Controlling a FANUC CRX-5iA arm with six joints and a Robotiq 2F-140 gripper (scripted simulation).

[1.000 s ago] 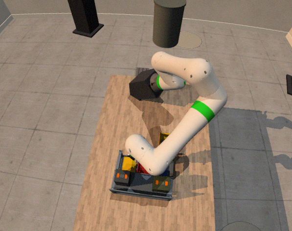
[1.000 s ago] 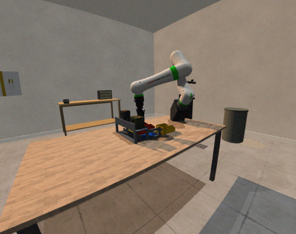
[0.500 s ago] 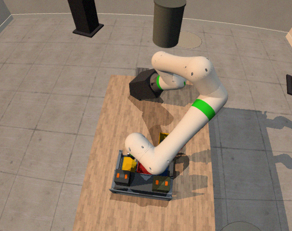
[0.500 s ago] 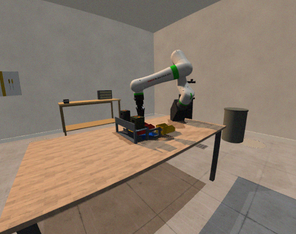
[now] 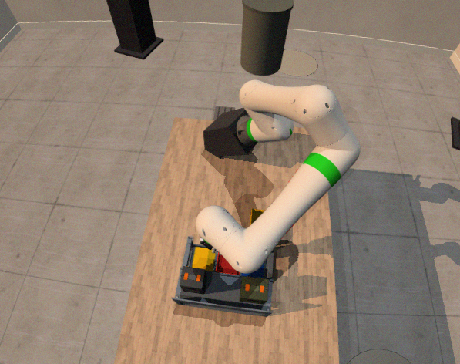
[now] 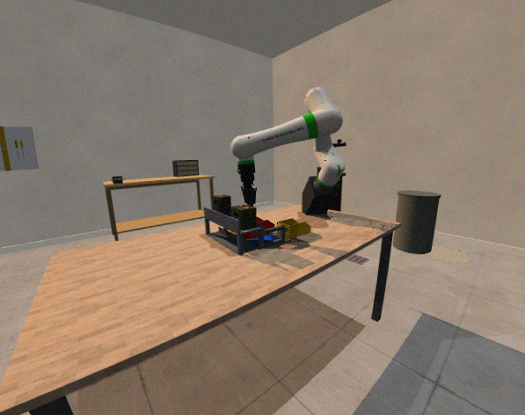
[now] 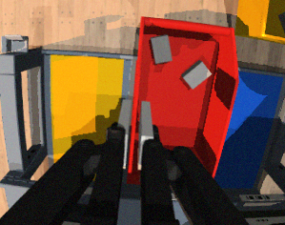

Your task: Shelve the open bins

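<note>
My gripper is now 9 cm above the red bin, 4 cm to the right of it and 2 cm past it. The rest, counted from my hand: blue-marked place (16 cm to the left, 13 cm below); red mark (13 cm below, 6 cm to the left, 4 cm ahead); yellow mark (13 cm below, 7 cm ahead, 5 cm to the right).
</note>
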